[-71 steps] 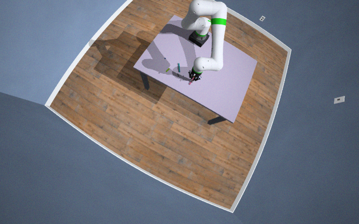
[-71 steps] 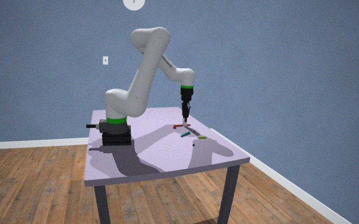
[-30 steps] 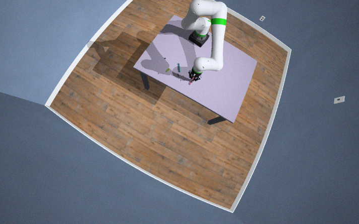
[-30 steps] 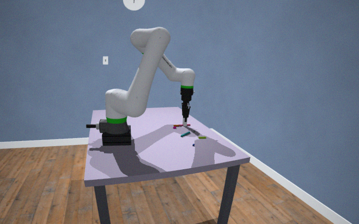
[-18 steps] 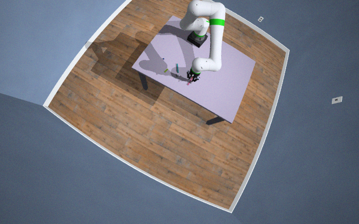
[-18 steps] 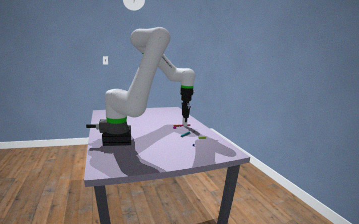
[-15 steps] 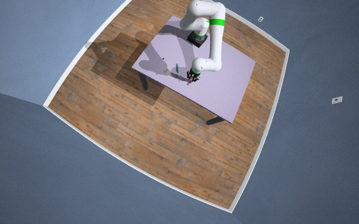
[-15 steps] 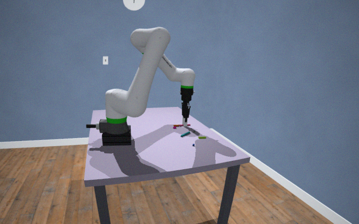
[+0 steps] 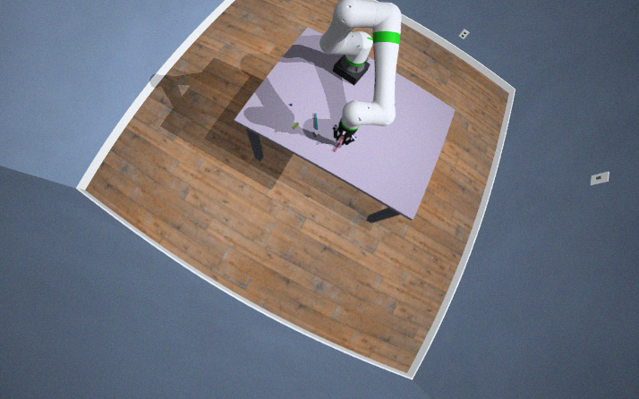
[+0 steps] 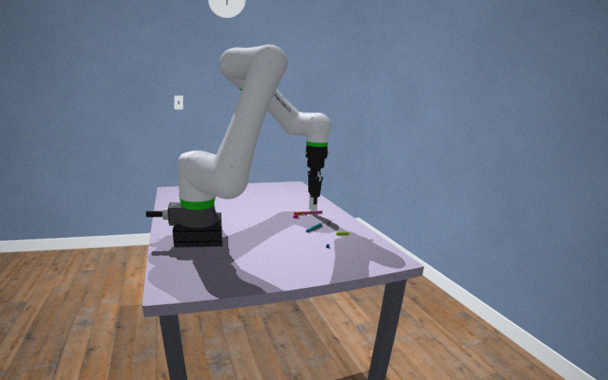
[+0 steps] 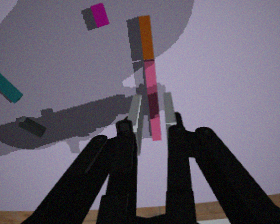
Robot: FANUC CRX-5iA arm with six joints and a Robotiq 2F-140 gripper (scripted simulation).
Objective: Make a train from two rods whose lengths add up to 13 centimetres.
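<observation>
Now: hand 4 cm above the pink rod. From my hand the other things lie so: orange rod: 7 cm behind, 4 cm below, 1 cm to the right; then grey rod: 14 cm to the right, 4 cm below, 3 cm ahead; then magenta rod: 9 cm behind, 5 cm to the right, 4 cm below.
</observation>
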